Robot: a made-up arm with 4 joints.
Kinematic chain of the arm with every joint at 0, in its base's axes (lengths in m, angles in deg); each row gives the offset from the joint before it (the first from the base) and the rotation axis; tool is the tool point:
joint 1: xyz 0 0 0.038 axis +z
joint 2: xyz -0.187 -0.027 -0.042 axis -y
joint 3: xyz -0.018 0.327 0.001 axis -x
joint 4: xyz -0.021 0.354 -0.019 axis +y
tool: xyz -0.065 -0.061 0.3
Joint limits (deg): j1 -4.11..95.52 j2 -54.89..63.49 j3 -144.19..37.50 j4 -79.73..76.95
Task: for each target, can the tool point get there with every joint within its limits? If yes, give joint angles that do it. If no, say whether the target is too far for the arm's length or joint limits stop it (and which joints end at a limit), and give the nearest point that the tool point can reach.
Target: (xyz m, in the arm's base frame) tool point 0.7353 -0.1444 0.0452
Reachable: no: joint limits stop it (at a limit: joint 1, joint 2) | nearest point 0.1305 -0.1995 0.0354 | short by 0.607 m
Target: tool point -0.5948 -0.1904 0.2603
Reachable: yes | joints 53.83 37.42 -36.38 2.33
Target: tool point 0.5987 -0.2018 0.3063
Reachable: no: joint limits stop it (at a limit: joint 1, joint 2) | nearest point 0.1129 -0.2235 0.1560 | short by 0.509 m
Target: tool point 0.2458 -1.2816 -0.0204
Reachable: no: too far | nearest point -0.0797 -0.6229 -0.0103 | short by 0.735 m
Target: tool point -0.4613 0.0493 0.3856
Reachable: yes | joints 43.23 17.13 -38.51 20.38
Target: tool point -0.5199 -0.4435 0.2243
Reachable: yes | joints 86.25 43.74 -17.99 9.91
